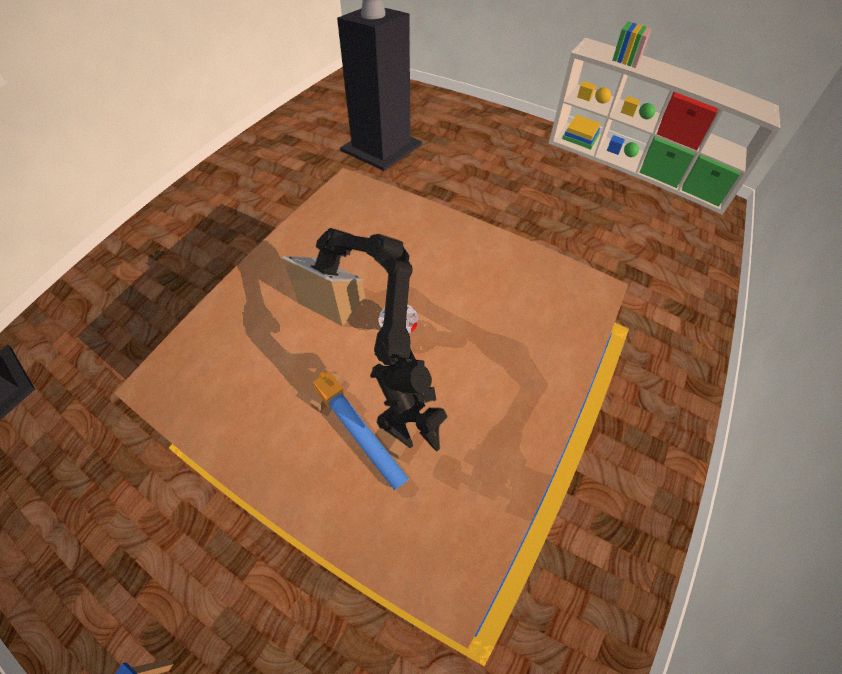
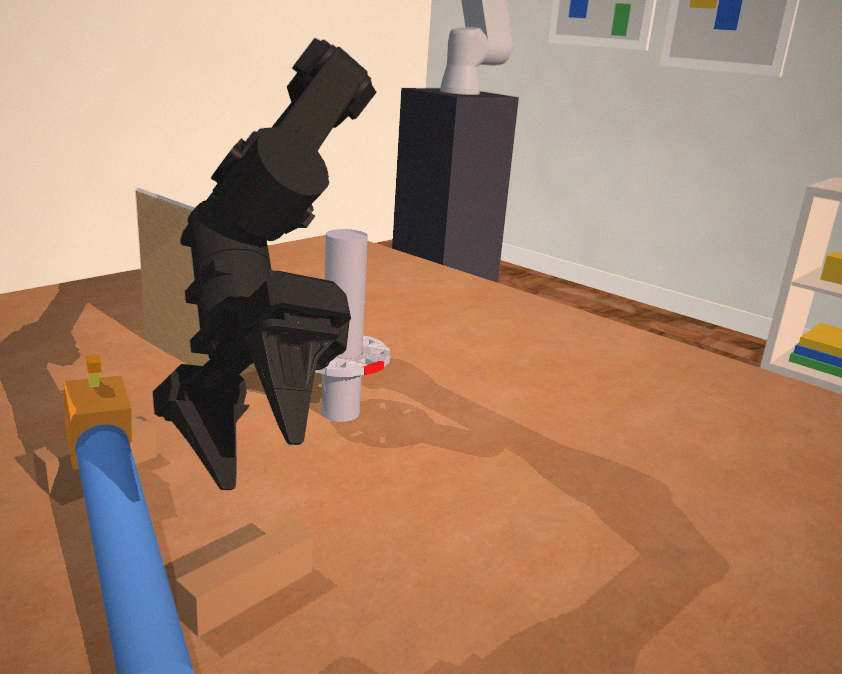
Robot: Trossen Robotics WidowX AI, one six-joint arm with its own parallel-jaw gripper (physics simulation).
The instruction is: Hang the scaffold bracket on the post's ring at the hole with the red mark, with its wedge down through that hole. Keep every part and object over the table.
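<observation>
The scaffold bracket is a blue tube (image 1: 368, 442) (image 2: 133, 562) with an orange head (image 1: 327, 387) (image 2: 98, 404). It lies lengthwise, its head toward the arm's base side. A small orange and yellow-green piece (image 2: 93, 368) sticks up from the head. The grey post (image 2: 345, 288) stands upright with a pale ring (image 1: 385, 320) (image 2: 342, 368) around it. The red mark (image 1: 413, 326) (image 2: 375, 367) is on the ring's rim. The arm partly hides post and ring. My gripper (image 1: 423, 446) (image 2: 260, 463) is open and empty, pointing down beside the tube, apart from it.
A tan block (image 2: 256, 579) stands beside the tube, and a smaller block (image 2: 44, 469) is near the head. The arm's base block (image 1: 319, 291) stands behind. Yellow strips (image 1: 582, 449) edge two sides of the tan table top (image 1: 337, 555). A dark pedestal (image 1: 375, 84) (image 2: 452, 182) stands beyond.
</observation>
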